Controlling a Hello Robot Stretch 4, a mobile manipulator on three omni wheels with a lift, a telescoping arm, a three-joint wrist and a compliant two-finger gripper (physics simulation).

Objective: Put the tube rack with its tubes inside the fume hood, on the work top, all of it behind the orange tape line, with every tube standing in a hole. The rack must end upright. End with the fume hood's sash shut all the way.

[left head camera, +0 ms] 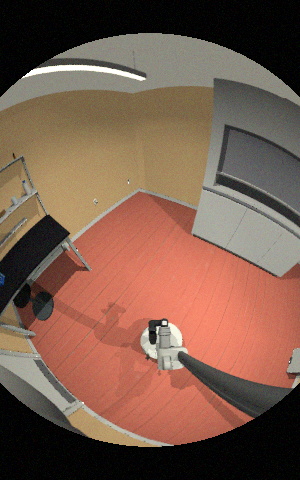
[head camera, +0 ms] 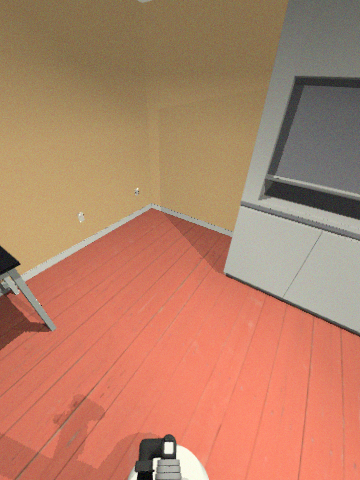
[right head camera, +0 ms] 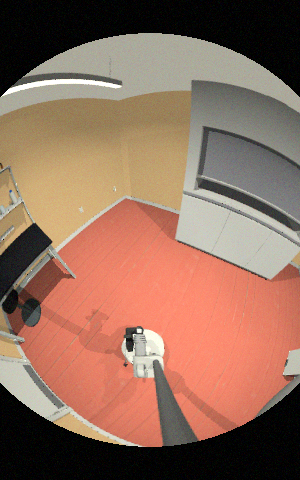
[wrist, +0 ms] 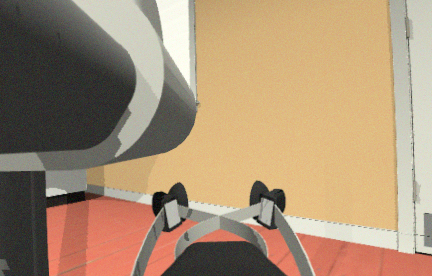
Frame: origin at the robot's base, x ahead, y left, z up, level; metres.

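Where they show: gripper, fingertip midpoint: (left head camera: pixel 153 360) (right head camera: pixel 131 367) (wrist: pixel 218 197).
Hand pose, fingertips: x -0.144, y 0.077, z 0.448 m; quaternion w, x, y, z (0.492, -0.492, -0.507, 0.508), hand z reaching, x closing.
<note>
After its pixels a point has its place.
The fume hood (head camera: pixel 280 250) @(x 1.255, y -0.889, z 0.573 m) (left head camera: pixel 220 220) @(x 1.285, y -0.844, z 0.509 m) (right head camera: pixel 202 220) @(x 1.303, y -0.817, z 0.572 m) is the large grey cabinet at the right. Its sash (head camera: pixel 325 140) @(x 1.343, y -0.925, z 1.384 m) (left head camera: pixel 260 162) @(x 1.237, y -1.084, z 1.401 m) (right head camera: pixel 245 162) @(x 1.220, y -1.109, z 1.418 m) is partly lowered, with a dark gap between its bottom bar and the work top. The orange tape line does not show. A small blue object (left head camera: pixel 1 278) @(x 0.226, y 1.767, z 0.750 m) is cut off at the left edge of the left head camera view, on the black bench; I cannot tell if it is the tube rack. My gripper (wrist: pixel 218 197) @(x -0.144, y 0.077, z 0.448 m) is open and empty in the wrist view, its two fingertips apart, away from the hood and bench.
The black bench (left head camera: pixel 37 242) @(x 0.767, y 1.344, z 0.735 m) (right head camera: pixel 25 247) @(x 0.809, y 1.331, z 0.735 m) with a shelf above stands at the left, a dark round stool (left head camera: pixel 43 306) (right head camera: pixel 31 312) beside it. A grey box-like thing (left head camera: pixel 296 361) (right head camera: pixel 294 363) shows at the right edge. The wrist view shows a wall (wrist: pixel 300 110) @(x -1.343, y 0.520, z 0.668 m) and a door (wrist: pixel 421 100) @(x -1.018, y 0.967, z 0.663 m).
</note>
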